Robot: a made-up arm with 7 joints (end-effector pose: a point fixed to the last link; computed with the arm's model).
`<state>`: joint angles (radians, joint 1 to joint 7).
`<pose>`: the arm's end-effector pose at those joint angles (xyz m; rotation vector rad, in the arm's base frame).
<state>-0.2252 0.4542 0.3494 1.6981 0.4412 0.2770 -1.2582</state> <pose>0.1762 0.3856 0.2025 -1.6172 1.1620 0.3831</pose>
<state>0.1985 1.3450 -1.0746 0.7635 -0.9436 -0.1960 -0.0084</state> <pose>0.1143 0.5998 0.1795 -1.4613 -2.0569 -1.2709</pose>
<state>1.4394 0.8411 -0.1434 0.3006 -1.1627 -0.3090 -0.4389</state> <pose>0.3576 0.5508 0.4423 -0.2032 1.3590 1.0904</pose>
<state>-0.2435 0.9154 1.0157 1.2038 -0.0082 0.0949 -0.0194</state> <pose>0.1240 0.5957 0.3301 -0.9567 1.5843 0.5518</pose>
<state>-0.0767 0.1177 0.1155 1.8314 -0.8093 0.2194 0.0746</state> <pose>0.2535 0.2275 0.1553 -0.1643 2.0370 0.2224</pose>
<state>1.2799 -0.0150 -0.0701 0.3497 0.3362 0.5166 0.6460</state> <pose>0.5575 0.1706 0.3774 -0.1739 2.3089 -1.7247</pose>
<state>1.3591 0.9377 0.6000 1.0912 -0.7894 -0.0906 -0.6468</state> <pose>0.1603 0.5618 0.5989 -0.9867 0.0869 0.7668</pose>
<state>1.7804 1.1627 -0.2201 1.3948 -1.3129 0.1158 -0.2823</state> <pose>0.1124 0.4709 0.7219 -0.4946 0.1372 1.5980</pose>
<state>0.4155 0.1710 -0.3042 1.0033 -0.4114 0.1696 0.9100</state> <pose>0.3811 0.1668 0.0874 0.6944 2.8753 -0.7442</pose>
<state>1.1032 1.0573 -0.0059 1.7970 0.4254 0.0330 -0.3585</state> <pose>0.1546 0.3590 0.6302 -0.0819 0.6363 -0.2286</pose>
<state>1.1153 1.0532 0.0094 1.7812 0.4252 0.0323 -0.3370</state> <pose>0.1522 0.3638 0.6337 -0.0850 0.6300 -0.2287</pose>
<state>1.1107 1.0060 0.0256 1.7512 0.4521 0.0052 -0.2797</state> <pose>0.1622 0.3697 0.6307 -0.0654 0.6529 -0.2995</pose>
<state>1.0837 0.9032 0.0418 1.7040 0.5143 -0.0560 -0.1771</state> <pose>0.1888 0.3750 0.6173 -0.0154 0.6988 -0.4616</pose>
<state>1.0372 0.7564 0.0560 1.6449 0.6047 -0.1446 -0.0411</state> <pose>0.2285 0.3758 0.5913 0.0534 0.7314 -0.6932</pose>
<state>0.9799 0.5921 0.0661 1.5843 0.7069 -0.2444 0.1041</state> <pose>0.2716 0.3688 0.5545 0.1148 0.7190 -0.9431</pose>
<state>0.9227 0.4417 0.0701 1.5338 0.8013 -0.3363 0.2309</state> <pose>0.3078 0.3545 0.5144 0.1475 0.6657 -1.1561</pose>
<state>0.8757 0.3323 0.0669 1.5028 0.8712 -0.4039 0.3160</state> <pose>0.3309 0.3387 0.4814 0.1516 0.6062 -1.2999</pose>
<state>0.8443 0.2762 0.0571 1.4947 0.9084 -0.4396 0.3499</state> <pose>0.3410 0.3271 0.4622 0.1431 0.5727 -1.3738</pose>
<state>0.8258 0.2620 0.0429 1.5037 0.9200 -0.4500 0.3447</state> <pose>0.3428 0.3209 0.4549 0.1339 0.5690 -1.4011</pose>
